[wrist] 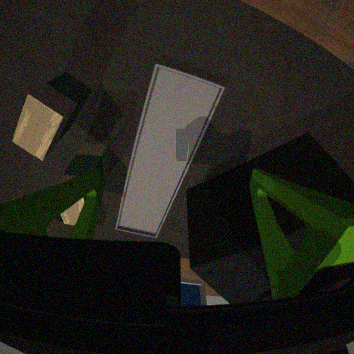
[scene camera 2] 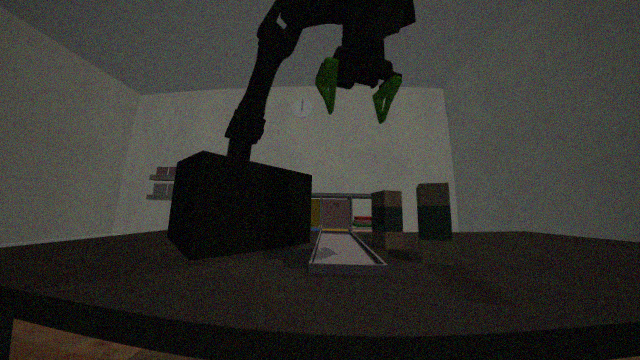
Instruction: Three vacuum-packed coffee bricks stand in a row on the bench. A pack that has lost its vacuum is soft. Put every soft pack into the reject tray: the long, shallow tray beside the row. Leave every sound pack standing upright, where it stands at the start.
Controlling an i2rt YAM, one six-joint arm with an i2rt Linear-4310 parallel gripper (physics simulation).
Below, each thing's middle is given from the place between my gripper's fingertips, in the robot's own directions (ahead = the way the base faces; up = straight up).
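Here is the shallow reject tray [scene camera 2: 333, 248], and my hand is 3 cm past it, 19 cm to the right of it and 26 cm above it.
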